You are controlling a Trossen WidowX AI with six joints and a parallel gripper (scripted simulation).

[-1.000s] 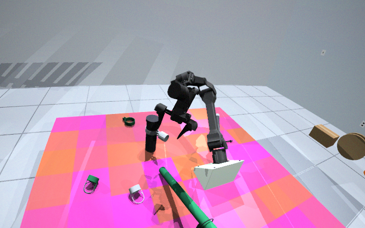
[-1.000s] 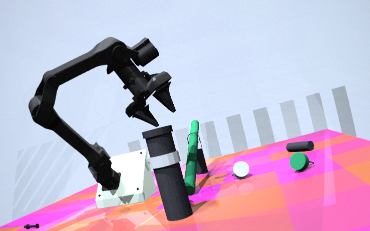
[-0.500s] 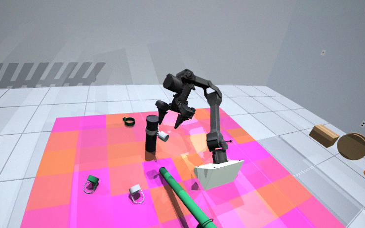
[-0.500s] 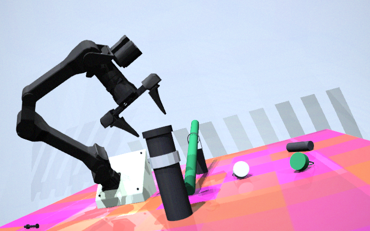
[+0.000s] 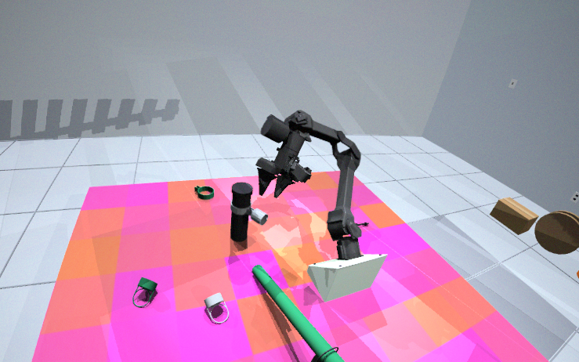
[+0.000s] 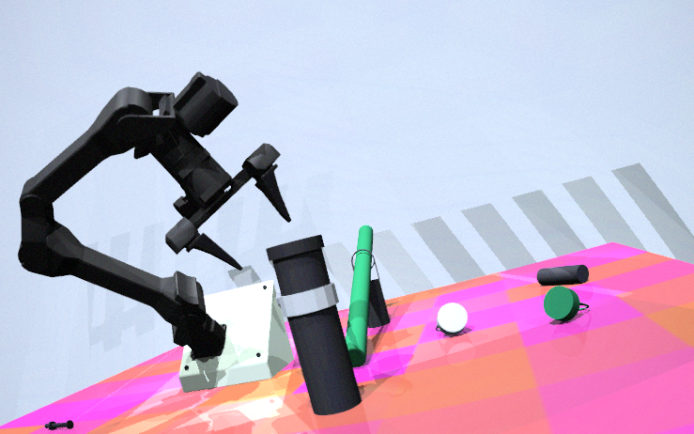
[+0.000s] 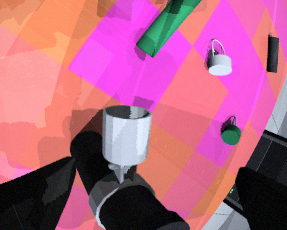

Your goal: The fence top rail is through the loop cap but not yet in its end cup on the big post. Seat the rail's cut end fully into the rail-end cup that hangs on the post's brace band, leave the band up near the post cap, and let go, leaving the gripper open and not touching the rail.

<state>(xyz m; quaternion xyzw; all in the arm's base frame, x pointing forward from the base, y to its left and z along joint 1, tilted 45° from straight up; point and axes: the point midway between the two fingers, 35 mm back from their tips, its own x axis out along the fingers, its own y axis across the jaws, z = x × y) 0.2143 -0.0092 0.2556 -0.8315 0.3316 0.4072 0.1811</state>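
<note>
The brace band lies 40 mm ahead of my gripper tip, 30 mm to the right of it and 80 mm below it. The rest, counted from my gripper tip: bolt (440 mm behind, 30 mm to the right, 200 mm below).
</note>
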